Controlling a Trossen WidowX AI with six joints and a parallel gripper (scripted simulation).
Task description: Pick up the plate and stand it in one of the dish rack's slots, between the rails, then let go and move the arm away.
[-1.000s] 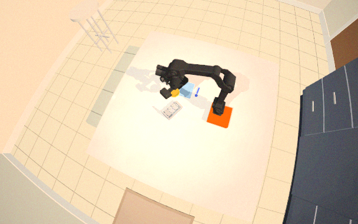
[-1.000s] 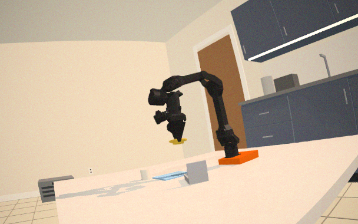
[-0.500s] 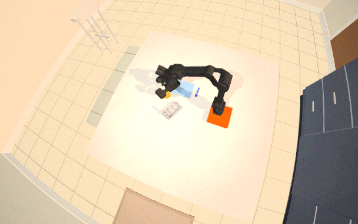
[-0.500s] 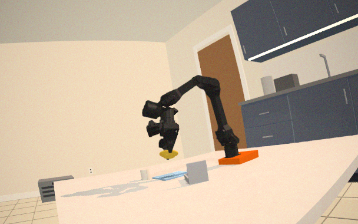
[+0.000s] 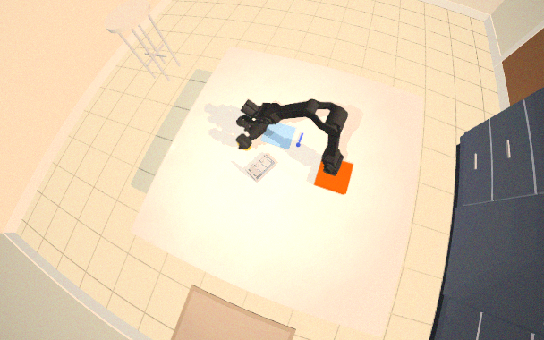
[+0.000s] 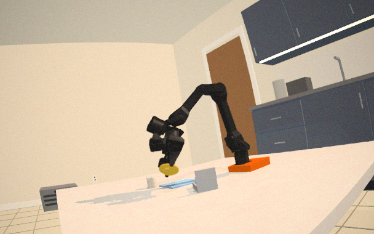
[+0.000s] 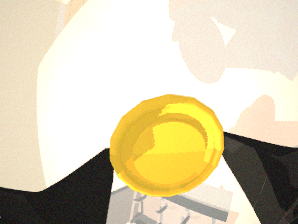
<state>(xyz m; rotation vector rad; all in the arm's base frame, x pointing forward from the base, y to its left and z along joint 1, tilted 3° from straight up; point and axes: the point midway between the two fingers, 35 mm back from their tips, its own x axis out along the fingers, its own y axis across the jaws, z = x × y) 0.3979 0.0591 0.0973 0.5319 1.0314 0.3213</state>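
Now: the dish rack 11 cm behind my gripper tip, 5 cm to the left of it and 6 cm below it. Also, from my gripper tip: yellow plate (1 cm above); pale cup (22 cm to the right, 6 cm below); light-blue board (11 cm behind, 15 cm to the right, 8 cm below).
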